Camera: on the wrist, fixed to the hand. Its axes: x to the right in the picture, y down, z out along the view.
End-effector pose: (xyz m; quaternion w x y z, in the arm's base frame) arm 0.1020 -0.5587 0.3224 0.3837 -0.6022 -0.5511 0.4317
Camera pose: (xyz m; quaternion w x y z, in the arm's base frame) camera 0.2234 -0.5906 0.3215 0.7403 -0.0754 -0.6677 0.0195
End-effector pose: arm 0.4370 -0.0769 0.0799 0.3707 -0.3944 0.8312 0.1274
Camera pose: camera 0.3573 -0.0887 0.1761 0.2589 -0.8078 0.4031 -0.3434
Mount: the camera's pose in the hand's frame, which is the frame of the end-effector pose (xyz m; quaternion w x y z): -0.0293 0.0443 -0.1137 0.7059 0.1394 0.1726 -0.6727
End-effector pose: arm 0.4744 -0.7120 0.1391 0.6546 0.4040 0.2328 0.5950
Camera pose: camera 0.3535 -0.7132 0.1054 0.7658 0.1171 0.6320 0.0169
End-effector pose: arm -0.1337 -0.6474 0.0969 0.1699 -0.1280 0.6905 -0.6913
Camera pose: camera -0.1513 -0.5312 0.0528 0.4464 0.4119 -0.3343 0.7206
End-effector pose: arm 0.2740 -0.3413 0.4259 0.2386 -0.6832 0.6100 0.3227
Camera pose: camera 0.2459 -0.4095 0.5274 0.3755 -0.9151 0.0572 -0.1357
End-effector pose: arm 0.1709 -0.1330 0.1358 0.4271 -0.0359 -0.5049 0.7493
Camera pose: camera 0.2178 -0.0758 0.0344 0.8976 0.2445 -0.2024 0.3058
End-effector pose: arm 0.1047 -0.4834 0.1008 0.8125 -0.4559 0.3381 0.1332
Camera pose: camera 0.0112 -0.5509 0.0512 0.6683 -0.4590 0.0908 -0.5783
